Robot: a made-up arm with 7 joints.
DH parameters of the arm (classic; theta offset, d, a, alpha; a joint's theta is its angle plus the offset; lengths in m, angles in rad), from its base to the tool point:
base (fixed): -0.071 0 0 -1.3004
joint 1: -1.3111 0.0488 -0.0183 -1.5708
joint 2: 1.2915 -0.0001 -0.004 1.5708
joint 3: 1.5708 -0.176 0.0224 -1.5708
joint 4: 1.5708 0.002 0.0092 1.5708
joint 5: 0 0.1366 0.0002 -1.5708
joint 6: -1.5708 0 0.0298 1.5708
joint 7: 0 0.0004 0 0
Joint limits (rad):
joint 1: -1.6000..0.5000
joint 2: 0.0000..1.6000
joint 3: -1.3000..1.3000
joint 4: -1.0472..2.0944
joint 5: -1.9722..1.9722
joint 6: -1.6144..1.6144
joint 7: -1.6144..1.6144
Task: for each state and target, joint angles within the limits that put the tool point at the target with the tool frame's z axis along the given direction. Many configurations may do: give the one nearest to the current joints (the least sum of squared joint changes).
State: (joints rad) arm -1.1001 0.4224 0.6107 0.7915 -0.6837 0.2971 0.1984
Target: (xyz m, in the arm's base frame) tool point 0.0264 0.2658 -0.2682 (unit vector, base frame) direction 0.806 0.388 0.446
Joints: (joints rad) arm -0.0323 0.5806 0.4238 1.0706 -0.3348 0.1738 0.1984
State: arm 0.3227 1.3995 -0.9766 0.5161 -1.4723 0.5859 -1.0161
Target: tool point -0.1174 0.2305 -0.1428 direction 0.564 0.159 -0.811
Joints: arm 0.5000 1.5978 -1.2951 -0.0474 -1.6330 0.4996 -1.0161
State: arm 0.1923 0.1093 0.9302 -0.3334 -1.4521 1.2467 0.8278
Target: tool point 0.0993 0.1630 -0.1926 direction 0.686 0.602 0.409
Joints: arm 0.1057 0.2545 0.4813 -0.2294 -0.9942 1.0725 0.8278
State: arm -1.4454 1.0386 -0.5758 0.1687 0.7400 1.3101 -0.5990
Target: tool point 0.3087 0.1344 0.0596 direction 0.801 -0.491 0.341
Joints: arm -1.4644 0.8842 -0.5570 0.5277 0.6673 1.3264 -0.5990
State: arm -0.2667 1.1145 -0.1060 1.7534 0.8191 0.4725 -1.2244
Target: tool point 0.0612 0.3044 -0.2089 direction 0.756 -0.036 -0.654
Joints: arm -0.5558 0.8676 0.0199 1.8786 0.7211 0.4263 -1.2244
